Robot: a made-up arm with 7 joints. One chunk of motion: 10 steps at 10 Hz.
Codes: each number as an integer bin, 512 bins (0 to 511) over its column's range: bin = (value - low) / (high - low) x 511, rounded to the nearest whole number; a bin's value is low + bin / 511 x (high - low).
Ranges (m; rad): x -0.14..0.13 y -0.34..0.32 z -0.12..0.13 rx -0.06..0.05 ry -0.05..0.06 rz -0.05..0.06
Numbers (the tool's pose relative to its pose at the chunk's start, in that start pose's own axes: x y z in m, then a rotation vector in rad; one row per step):
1: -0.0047 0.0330 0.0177 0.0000 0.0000 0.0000
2: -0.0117 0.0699 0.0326 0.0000 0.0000 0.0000
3: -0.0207 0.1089 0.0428 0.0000 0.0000 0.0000
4: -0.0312 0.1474 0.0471 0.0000 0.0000 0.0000
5: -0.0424 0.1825 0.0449 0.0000 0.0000 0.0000
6: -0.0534 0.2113 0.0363 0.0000 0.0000 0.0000
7: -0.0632 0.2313 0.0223 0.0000 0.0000 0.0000
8: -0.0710 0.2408 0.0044 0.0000 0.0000 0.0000
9: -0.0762 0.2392 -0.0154 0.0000 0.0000 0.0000
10: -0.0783 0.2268 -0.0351 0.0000 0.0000 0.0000
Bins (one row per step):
1: 256 289 281 279 232 232
2: 243 317 312 279 232 232
3: 226 348 333 279 232 232
4: 206 377 342 279 232 232
5: 185 405 337 279 232 232
6: 164 427 319 279 232 232
7: 145 442 291 279 232 232
8: 131 450 254 279 232 232
9: 121 448 214 279 232 232
10: 117 439 174 279 232 232

